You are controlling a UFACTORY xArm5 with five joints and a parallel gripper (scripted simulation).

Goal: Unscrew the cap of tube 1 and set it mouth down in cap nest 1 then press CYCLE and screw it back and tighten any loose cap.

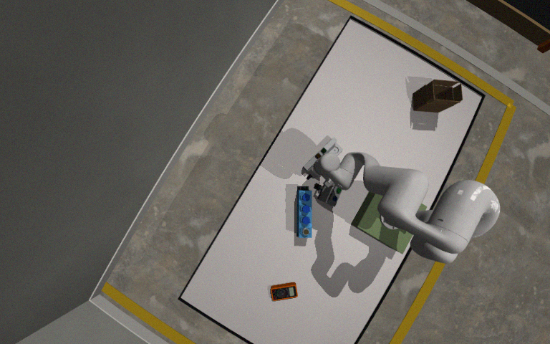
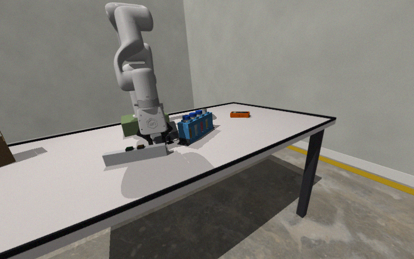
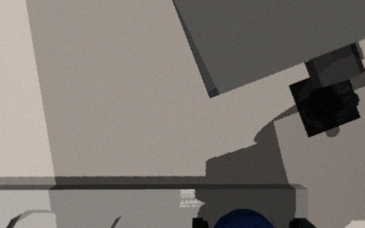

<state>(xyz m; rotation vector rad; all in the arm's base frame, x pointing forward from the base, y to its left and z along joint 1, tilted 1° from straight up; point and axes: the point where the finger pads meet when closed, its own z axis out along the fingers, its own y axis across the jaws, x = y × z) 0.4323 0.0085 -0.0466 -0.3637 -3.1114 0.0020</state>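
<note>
Right now my hand is 2 cm above the blue cap. Round my hand: green key 15 cm behind, 3 cm to the left, 3 cm above; grey key housing 13 cm behind, 5 cm to the left, 2 cm above; blue key 15 cm behind, 7 cm to the left, 3 cm above.
</note>
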